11 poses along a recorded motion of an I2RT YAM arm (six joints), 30 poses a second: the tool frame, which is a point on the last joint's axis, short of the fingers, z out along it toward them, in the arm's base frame.
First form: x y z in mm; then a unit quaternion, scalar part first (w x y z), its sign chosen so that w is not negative.
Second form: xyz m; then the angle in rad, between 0 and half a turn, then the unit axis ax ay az. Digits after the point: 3 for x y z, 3 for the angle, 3 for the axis.
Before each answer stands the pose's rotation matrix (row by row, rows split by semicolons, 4 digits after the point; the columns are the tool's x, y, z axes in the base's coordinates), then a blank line. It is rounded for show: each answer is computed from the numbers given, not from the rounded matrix.
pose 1, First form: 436 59 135 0.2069 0.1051 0.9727 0.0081
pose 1, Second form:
-0.8923 0.2011 0.4042; 0.2078 0.9778 -0.0277; -0.4008 0.0592 -0.9143

0.436 0.059 0.135 2.725 0.107 0.994 0.008
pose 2, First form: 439 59 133 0.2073 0.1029 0.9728 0.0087
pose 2, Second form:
-0.8929 0.1966 0.4051; 0.2038 0.9787 -0.0257; -0.4015 0.0596 -0.9139

0.439 0.059 0.133 2.724 0.105 0.994 0.009
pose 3, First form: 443 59 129 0.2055 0.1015 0.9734 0.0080
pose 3, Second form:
-0.8949 0.1943 0.4016; 0.2009 0.9793 -0.0261; -0.3984 0.0573 -0.9154

0.443 0.059 0.129 2.728 0.104 0.995 0.008
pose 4, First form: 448 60 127 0.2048 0.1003 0.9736 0.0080
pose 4, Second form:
-0.8960 0.1920 0.4004; 0.1986 0.9798 -0.0255; -0.3972 0.0567 -0.9160

0.448 0.060 0.127 2.729 0.102 0.995 0.008
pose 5, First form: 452 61 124 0.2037 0.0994 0.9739 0.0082
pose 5, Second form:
-0.8972 0.1903 0.3984; 0.1970 0.9801 -0.0245; -0.3952 0.0565 -0.9169

0.452 0.061 0.124 2.731 0.102 0.995 0.008
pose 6, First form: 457 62 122 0.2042 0.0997 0.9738 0.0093
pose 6, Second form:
-0.8967 0.1904 0.3996; 0.1980 0.9799 -0.0226; -0.3958 0.0588 -0.9164

0.457 0.062 0.122 2.730 0.102 0.995 0.010
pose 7, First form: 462 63 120 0.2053 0.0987 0.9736 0.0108
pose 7, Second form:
-0.8962 0.1878 0.4019; 0.1966 0.9803 -0.0195; -0.3977 0.0616 -0.9155

0.462 0.063 0.120 2.728 0.101 0.995 0.011
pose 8, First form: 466 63 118 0.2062 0.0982 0.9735 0.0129
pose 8, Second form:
-0.8957 0.1859 0.4040; 0.1965 0.9804 -0.0154; -0.3989 0.0656 -0.9146

0.466 0.063 0.118 2.726 0.100 0.995 0.013
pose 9, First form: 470 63 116 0.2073 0.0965 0.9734 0.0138
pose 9, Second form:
-0.8954 0.1821 0.4062; 0.1936 0.9810 -0.0131; -0.4009 0.0669 -0.9137

0.470 0.063 0.116 2.724 0.099 0.995 0.014
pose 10, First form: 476 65 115 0.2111 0.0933 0.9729 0.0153
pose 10, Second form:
-0.8935 0.1751 0.4136; 0.1880 0.9821 -0.0096; -0.4079 0.0692 -0.9104

0.476 0.065 0.115 2.716 0.095 0.995 0.016
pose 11, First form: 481 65 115 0.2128 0.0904 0.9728 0.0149
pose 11, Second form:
-0.8931 0.1695 0.4167; 0.1822 0.9832 -0.0095; -0.4113 0.0675 -0.9090

0.481 0.065 0.115 2.713 0.093 0.996 0.015
